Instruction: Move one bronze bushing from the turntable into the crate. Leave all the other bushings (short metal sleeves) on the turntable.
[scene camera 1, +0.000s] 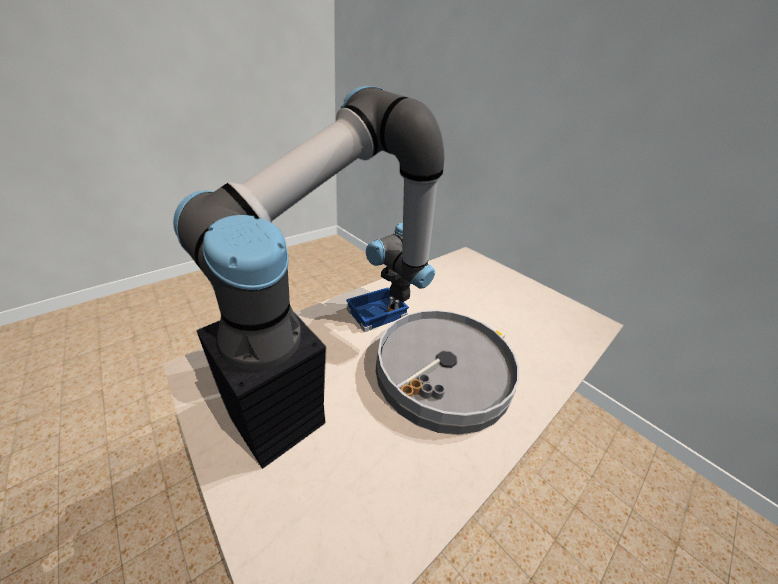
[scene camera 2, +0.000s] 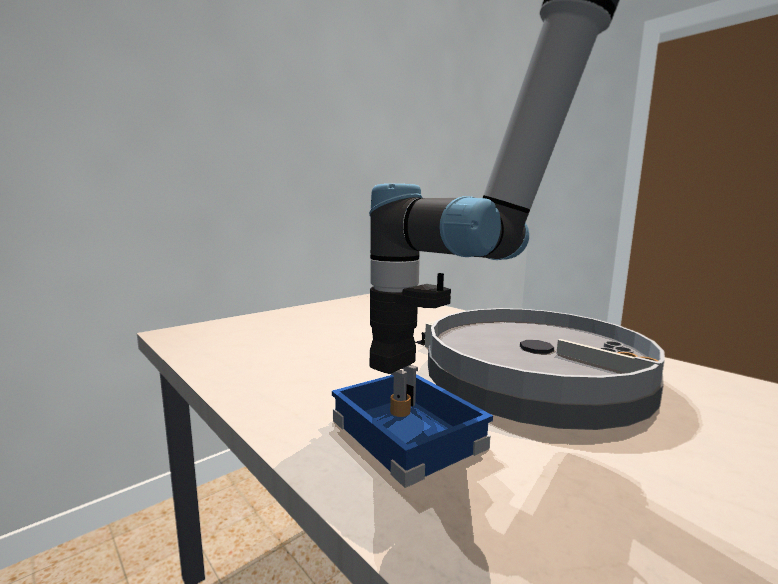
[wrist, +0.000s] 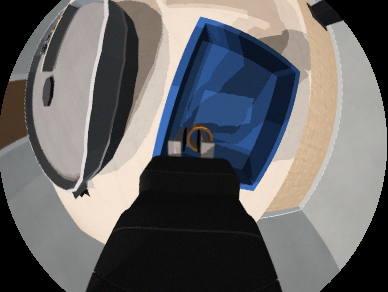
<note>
In view: the gripper (scene camera 2: 404, 406), a blue crate (scene camera 2: 441, 429) and a round grey turntable (wrist: 60, 127).
The gripper shows as well in the wrist view (wrist: 191, 135). The blue crate also shows in scene camera 1 (scene camera 1: 371, 308) and in the wrist view (wrist: 244, 91).
</note>
